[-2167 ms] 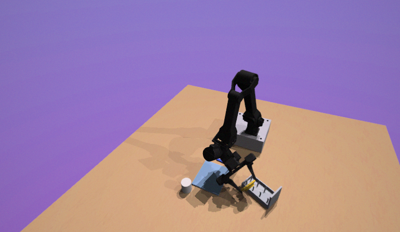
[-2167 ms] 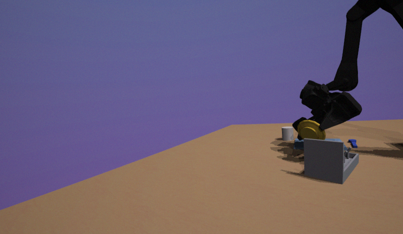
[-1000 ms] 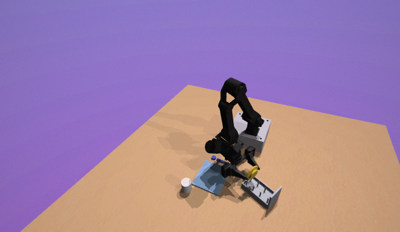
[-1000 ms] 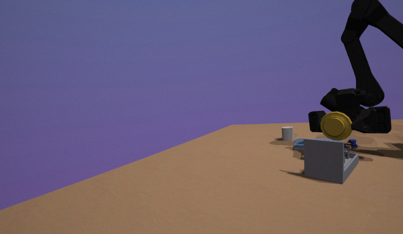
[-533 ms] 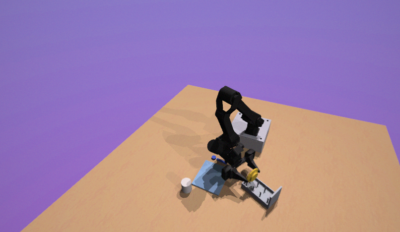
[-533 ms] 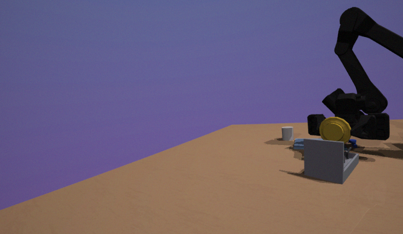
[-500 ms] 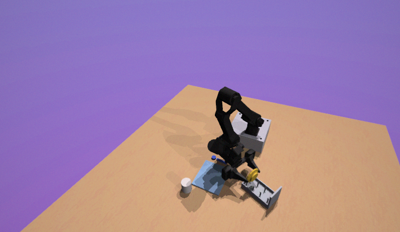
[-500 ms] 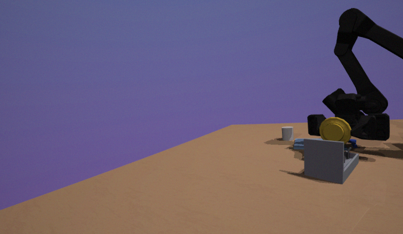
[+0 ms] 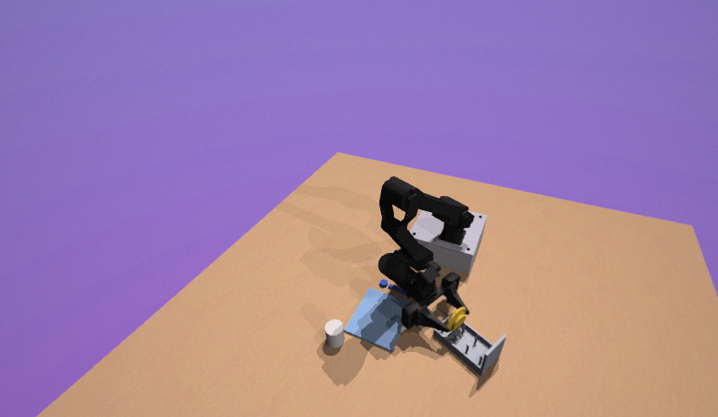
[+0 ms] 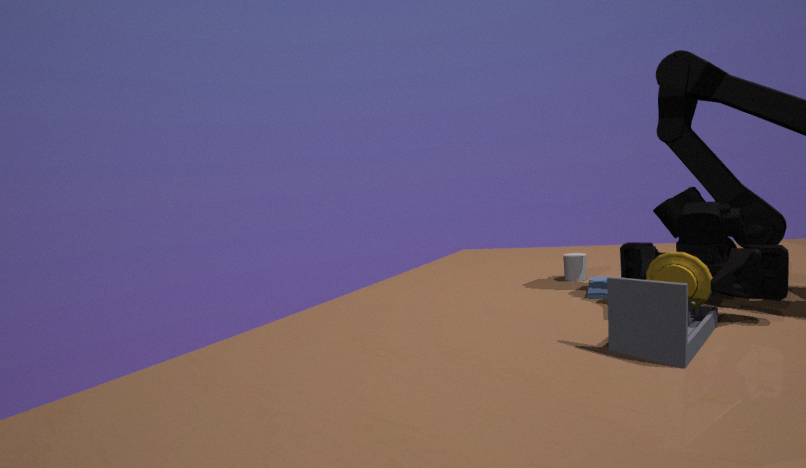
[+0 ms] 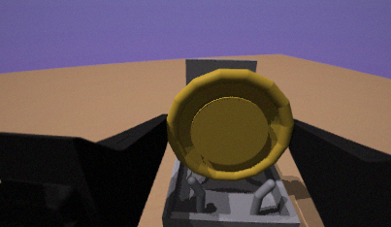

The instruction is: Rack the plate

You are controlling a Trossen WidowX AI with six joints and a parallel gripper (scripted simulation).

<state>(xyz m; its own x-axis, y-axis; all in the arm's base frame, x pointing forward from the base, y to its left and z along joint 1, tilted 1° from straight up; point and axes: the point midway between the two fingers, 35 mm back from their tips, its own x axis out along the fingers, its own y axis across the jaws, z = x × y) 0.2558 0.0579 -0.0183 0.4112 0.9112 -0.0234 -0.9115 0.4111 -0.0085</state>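
Now: the yellow plate 10 mm to the right of my gripper tip. From my gripper tip the other things lie so: light blue mat: 30 mm ahead, 190 mm to the right, 50 mm below; blue utensil: 80 mm behind, 200 mm to the right, 50 mm below; grey dish rack: 10 mm ahead, 20 mm to the left, 30 mm below.
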